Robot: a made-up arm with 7 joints. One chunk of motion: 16 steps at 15 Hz.
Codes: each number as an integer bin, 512 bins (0 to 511) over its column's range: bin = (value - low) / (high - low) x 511, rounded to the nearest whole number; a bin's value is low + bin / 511 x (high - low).
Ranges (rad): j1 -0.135..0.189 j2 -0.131..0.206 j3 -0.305..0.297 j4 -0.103..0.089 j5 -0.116..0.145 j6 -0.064..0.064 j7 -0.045..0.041
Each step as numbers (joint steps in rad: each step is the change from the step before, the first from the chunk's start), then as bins.
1 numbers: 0.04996 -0.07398 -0.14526 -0.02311 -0.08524 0.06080 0.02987
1 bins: 292 86 136 213 60 498 445
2 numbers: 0.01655 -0.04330 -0.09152 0.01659 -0.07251 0.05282 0.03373
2 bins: 239 133 181 318 85 466 468
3 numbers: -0.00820 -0.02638 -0.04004 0.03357 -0.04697 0.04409 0.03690
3 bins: 200 159 225 363 135 432 487
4 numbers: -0.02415 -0.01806 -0.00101 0.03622 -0.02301 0.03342 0.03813
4 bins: 175 171 258 371 182 389 494
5 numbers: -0.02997 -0.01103 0.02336 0.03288 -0.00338 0.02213 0.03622
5 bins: 166 182 279 362 220 344 483
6 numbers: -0.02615 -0.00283 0.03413 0.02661 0.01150 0.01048 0.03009
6 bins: 172 194 288 345 250 297 446
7 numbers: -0.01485 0.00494 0.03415 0.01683 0.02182 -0.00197 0.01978
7 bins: 189 206 288 319 270 248 385
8 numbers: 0.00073 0.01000 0.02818 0.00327 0.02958 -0.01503 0.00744
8 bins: 214 214 283 283 285 195 312
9 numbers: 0.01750 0.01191 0.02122 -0.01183 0.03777 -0.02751 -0.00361
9 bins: 241 217 277 243 301 146 246
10 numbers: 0.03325 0.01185 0.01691 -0.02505 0.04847 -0.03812 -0.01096
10 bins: 265 217 273 207 322 103 202
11 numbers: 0.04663 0.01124 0.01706 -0.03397 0.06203 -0.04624 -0.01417
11 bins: 286 216 273 184 349 71 183
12 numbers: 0.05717 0.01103 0.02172 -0.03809 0.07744 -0.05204 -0.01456
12 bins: 303 215 277 173 379 48 181
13 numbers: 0.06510 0.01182 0.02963 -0.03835 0.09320 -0.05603 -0.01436
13 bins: 316 217 284 172 410 32 182
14 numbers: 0.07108 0.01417 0.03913 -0.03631 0.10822 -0.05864 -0.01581
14 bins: 325 220 292 177 439 21 173
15 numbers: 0.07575 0.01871 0.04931 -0.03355 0.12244 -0.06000 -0.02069
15 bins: 332 227 301 185 467 16 144
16 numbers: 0.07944 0.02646 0.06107 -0.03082 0.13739 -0.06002 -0.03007
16 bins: 338 239 311 192 496 16 89
